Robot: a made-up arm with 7 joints. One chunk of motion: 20 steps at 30 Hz.
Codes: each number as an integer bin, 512 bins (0 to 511) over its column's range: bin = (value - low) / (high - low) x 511, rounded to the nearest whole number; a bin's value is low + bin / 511 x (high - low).
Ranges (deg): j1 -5..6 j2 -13..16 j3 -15..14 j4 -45..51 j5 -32..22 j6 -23..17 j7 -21..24
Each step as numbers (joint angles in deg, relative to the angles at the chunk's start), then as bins.
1 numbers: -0.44 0.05 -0.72 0.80 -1.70 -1.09 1.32
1 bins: 212 230 252 244 287 280 253
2 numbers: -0.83 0.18 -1.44 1.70 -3.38 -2.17 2.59
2 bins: 194 232 239 249 271 266 268
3 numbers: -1.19 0.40 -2.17 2.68 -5.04 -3.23 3.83
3 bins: 177 236 226 254 255 253 282
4 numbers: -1.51 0.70 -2.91 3.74 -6.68 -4.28 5.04
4 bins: 162 241 213 259 240 239 296
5 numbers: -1.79 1.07 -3.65 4.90 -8.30 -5.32 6.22
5 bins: 149 248 200 266 224 226 309
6 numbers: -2.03 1.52 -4.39 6.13 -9.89 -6.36 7.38
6 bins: 138 256 187 272 209 213 322
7 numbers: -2.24 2.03 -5.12 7.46 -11.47 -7.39 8.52
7 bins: 128 265 174 279 194 199 335
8 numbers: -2.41 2.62 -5.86 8.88 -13.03 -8.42 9.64
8 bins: 120 275 161 287 180 186 348
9 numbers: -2.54 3.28 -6.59 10.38 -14.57 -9.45 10.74
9 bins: 114 287 148 295 165 173 360
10 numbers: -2.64 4.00 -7.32 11.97 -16.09 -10.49 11.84
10 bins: 110 300 135 303 151 160 373
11 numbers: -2.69 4.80 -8.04 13.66 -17.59 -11.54 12.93
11 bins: 107 314 123 312 136 146 385
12 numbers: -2.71 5.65 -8.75 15.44 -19.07 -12.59 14.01
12 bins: 106 329 110 322 122 133 398
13 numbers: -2.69 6.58 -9.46 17.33 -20.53 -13.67 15.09
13 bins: 107 345 98 332 109 119 410
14 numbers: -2.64 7.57 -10.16 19.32 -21.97 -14.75 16.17
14 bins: 110 362 85 342 95 105 422
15 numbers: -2.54 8.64 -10.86 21.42 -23.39 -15.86 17.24
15 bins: 114 381 73 354 81 91 434
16 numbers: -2.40 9.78 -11.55 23.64 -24.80 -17.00 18.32
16 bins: 121 401 61 365 68 77 447
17 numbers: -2.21 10.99 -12.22 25.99 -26.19 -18.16 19.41
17 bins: 130 423 49 378 55 62 459
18 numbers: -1.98 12.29 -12.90 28.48 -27.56 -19.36 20.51
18 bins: 140 446 37 391 42 47 471
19 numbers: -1.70 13.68 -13.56 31.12 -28.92 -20.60 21.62
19 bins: 153 470 25 405 29 31 484
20 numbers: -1.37 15.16 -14.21 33.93 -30.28 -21.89 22.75
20 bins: 169 496 14 420 16 14 497
